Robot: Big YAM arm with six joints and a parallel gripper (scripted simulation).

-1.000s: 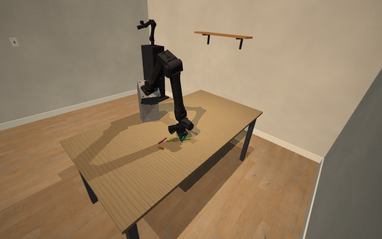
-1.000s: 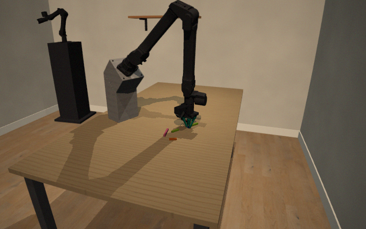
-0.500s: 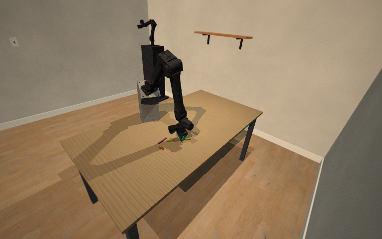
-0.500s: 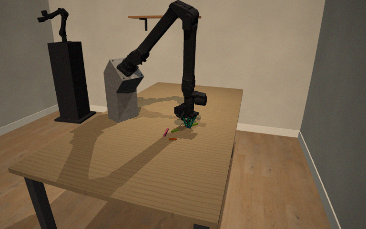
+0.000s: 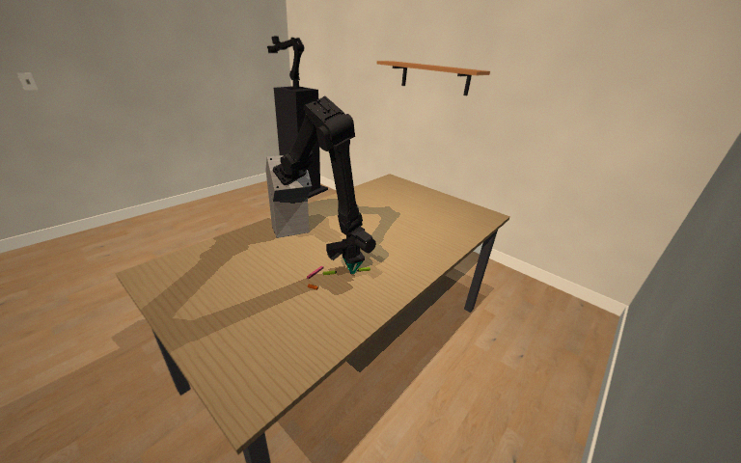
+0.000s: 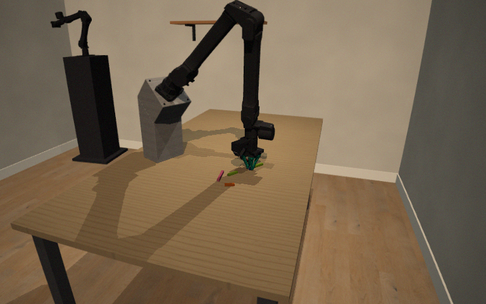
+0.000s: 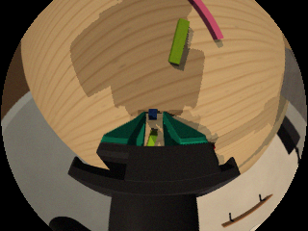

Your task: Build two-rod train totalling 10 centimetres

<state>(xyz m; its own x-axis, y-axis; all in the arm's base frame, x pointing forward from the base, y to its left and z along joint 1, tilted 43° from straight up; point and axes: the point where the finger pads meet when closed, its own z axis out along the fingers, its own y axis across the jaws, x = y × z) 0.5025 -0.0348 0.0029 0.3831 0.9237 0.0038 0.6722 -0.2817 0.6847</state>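
The blue rod lies right at my hand. The rest, counted from my hand: pink rod (110 mm behind, 100 mm to the right); orange rod (170 mm to the right, 60 mm behind); red rod (100 mm to the left, 50 mm behind).
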